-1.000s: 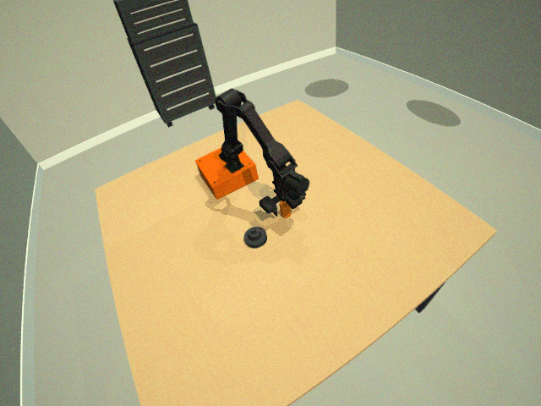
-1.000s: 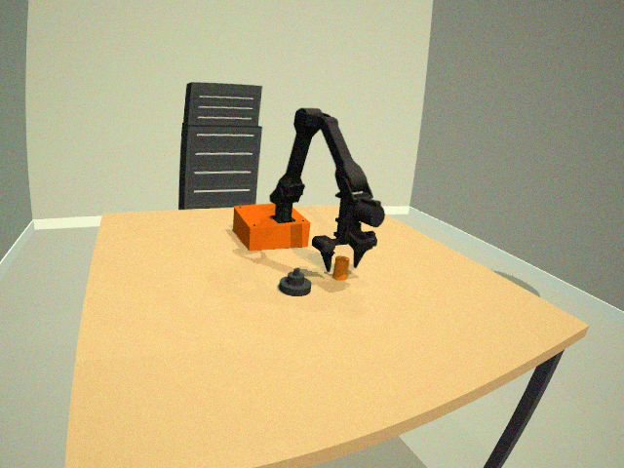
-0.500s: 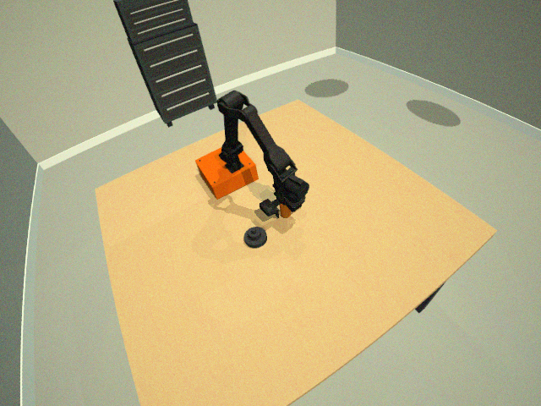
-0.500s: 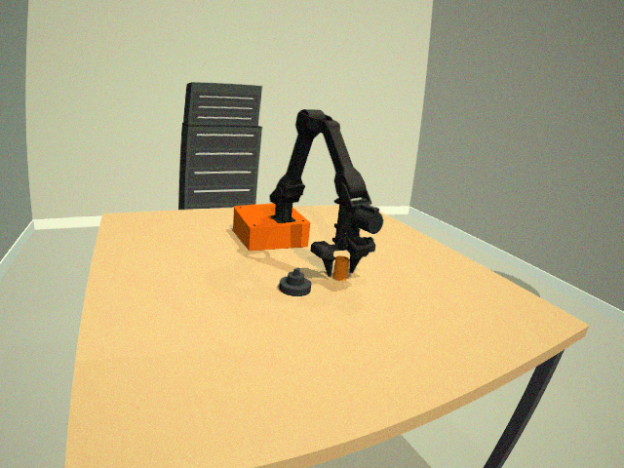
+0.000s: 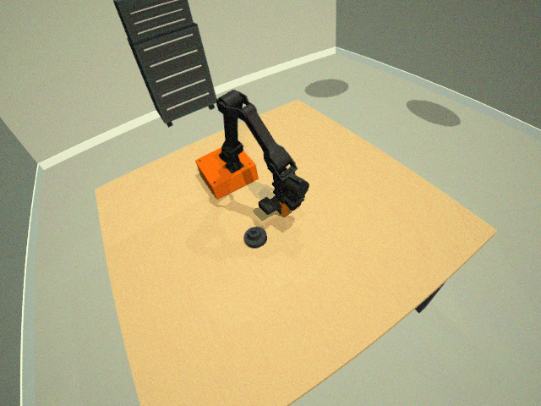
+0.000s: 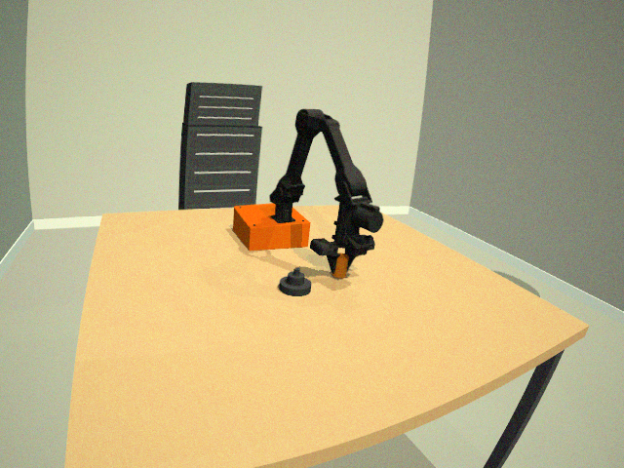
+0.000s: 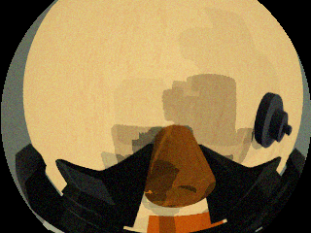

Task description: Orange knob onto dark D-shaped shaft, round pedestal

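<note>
My gripper tip is now 16 cm to the left of the round dark pedestal, 3 cm short of it and 1 cm below it. Also, from my gripper tip: orange knob 2 cm above.
</note>
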